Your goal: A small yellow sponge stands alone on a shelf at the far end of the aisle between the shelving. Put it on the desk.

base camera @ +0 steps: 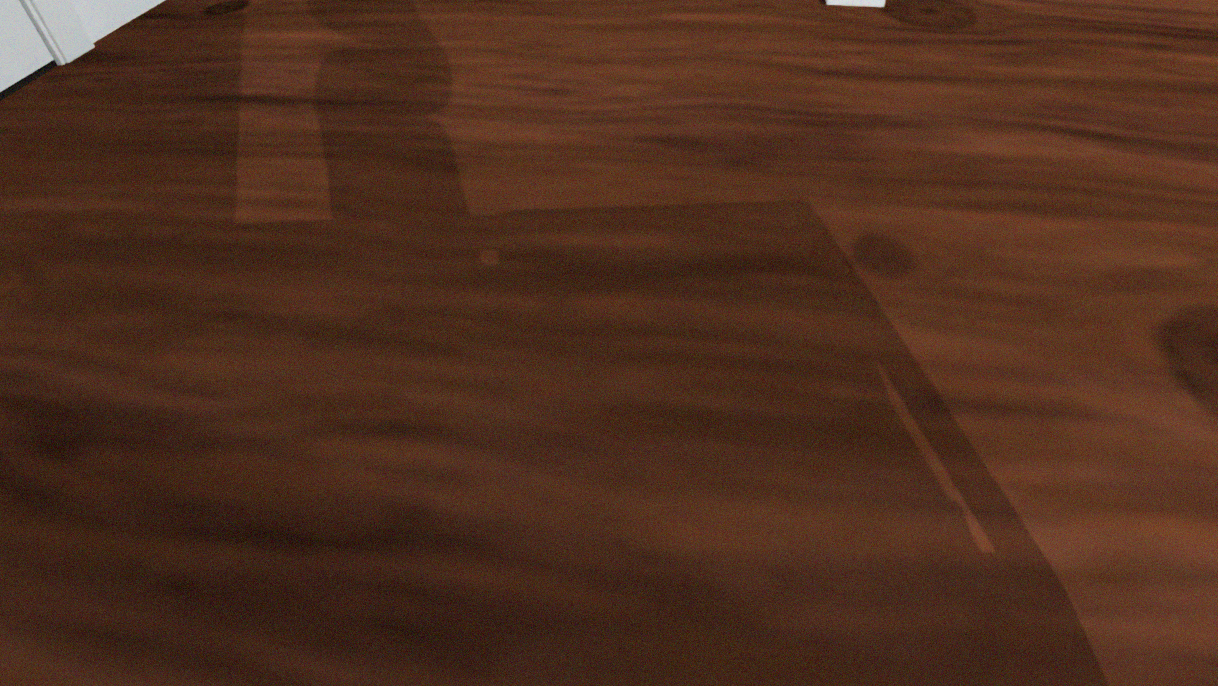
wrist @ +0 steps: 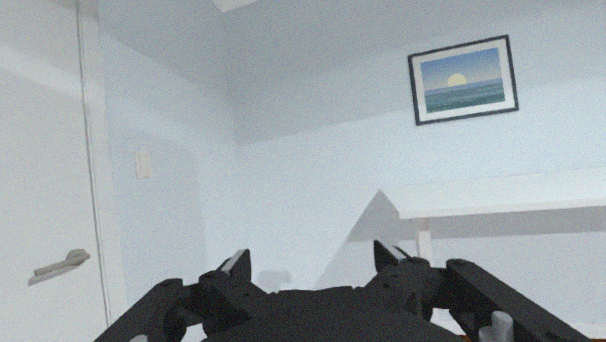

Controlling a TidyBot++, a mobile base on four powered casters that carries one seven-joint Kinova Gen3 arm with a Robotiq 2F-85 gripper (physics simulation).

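Frame: origin at the arm's base, x up, y ahead, z left, level; millimetres.
Where they show: gripper, between the fingertips: (wrist: 312, 258).
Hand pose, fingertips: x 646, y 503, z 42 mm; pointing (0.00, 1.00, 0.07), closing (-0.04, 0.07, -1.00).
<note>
After its pixels a point has its place.
My gripper (wrist: 312, 258) @(x 646, y 503, z 42 mm) is open, with its two fingers wide apart and the wall showing between them in the wrist view. A white desk (wrist: 505, 197) @(x 553, y 1105, z -554 mm) shows at the right of the wrist view, its top seen from slightly below, with a leg under its near left end. The gripper is apart from the desk, to the left of it in that view. The small yellow sponge and the shelving do not show in either view.
A white door (wrist: 45, 165) @(x 815, y 916, z 823 mm) with a lever handle (wrist: 62, 265) @(x 526, y 897, z 776 mm) is at the left. A framed sea picture (wrist: 462, 80) @(x 1150, y 1729, z -875 mm) hangs above the desk. In the base view, a white leg foot (base camera: 855, 2) @(x -391, y 1073, z -341 mm) stands on the wood floor (base camera: 681, 383) @(x -397, y 391, z -42 mm) at the top edge.
</note>
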